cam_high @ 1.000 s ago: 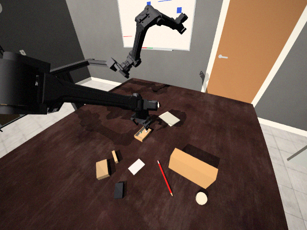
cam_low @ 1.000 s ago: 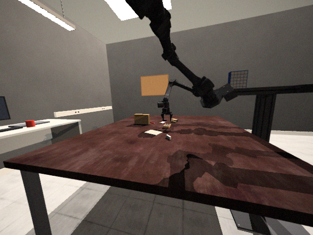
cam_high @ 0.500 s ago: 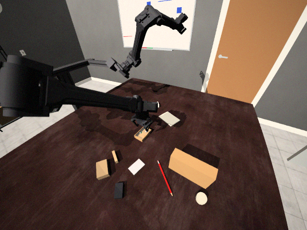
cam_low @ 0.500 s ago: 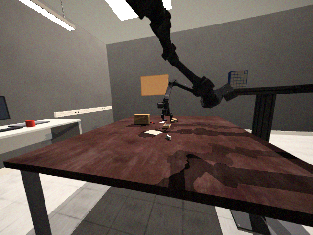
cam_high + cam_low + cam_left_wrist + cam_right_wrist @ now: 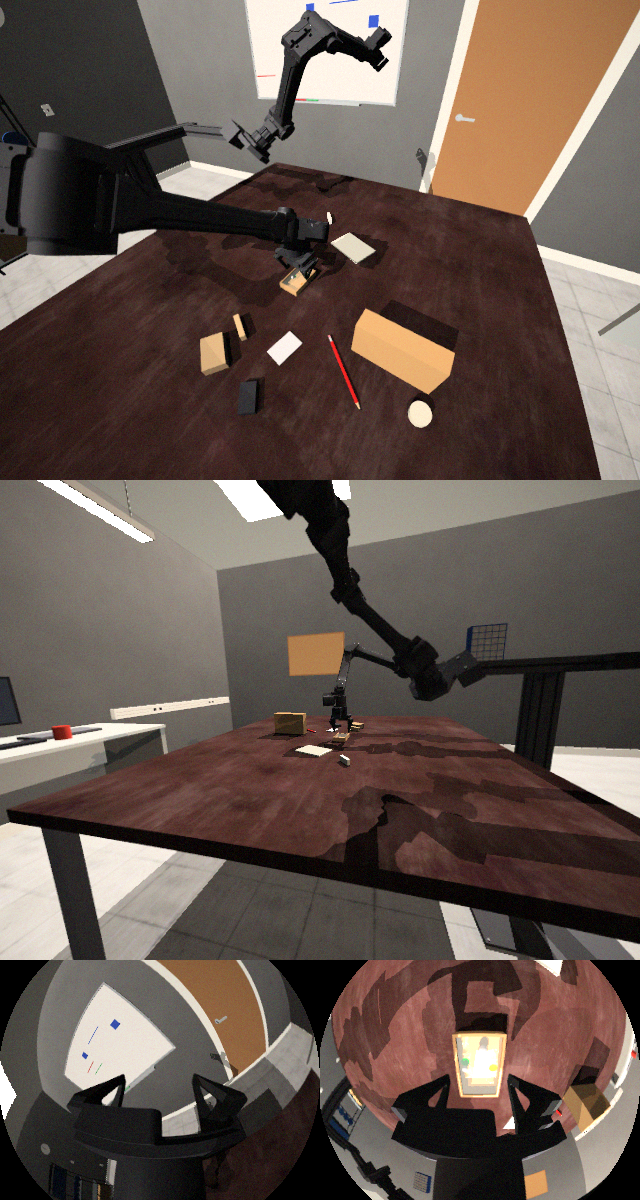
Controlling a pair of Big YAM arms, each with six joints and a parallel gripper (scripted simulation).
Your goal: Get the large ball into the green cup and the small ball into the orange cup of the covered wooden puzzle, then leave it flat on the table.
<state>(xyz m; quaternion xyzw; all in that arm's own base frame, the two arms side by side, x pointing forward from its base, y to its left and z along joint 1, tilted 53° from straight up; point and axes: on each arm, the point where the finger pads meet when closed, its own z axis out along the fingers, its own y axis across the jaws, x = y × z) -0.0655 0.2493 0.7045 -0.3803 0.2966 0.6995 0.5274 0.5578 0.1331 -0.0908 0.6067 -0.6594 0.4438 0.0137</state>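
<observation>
Right now the wooden puzzle is 40 mm below my right hand. The rest, counted from my right hand: pale flat card 70 mm ahead, 250 mm to the left, 40 mm below; then red pencil 270 mm ahead, 160 mm to the right, 40 mm below; then dark block 130 mm ahead, 340 mm to the right, 40 mm below.
</observation>
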